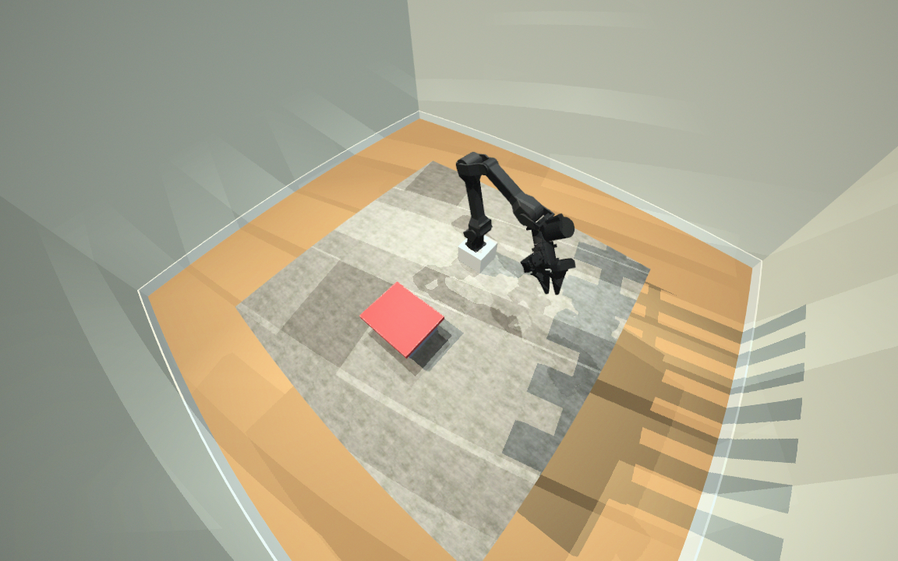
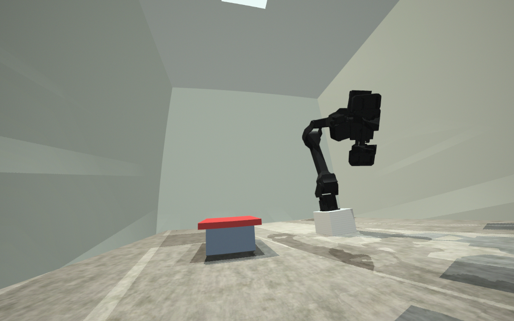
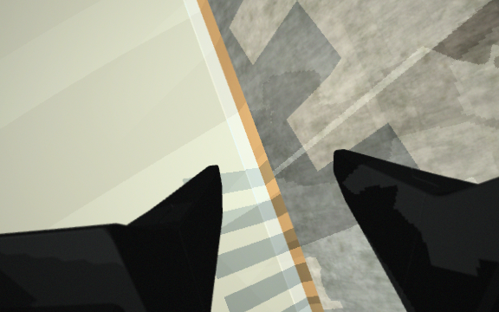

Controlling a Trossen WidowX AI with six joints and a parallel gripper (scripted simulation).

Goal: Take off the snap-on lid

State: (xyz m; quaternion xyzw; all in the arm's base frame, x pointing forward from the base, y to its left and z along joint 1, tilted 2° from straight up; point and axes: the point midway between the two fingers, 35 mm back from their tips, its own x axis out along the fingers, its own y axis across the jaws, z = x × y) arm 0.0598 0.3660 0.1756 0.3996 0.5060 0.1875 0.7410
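My gripper tip is 34 cm to the left of the red lid, 34 cm short of it and 15 cm above it. Round my gripper tip: blue-grey storage box 34 cm to the right, 34 cm ahead, 20 cm below.
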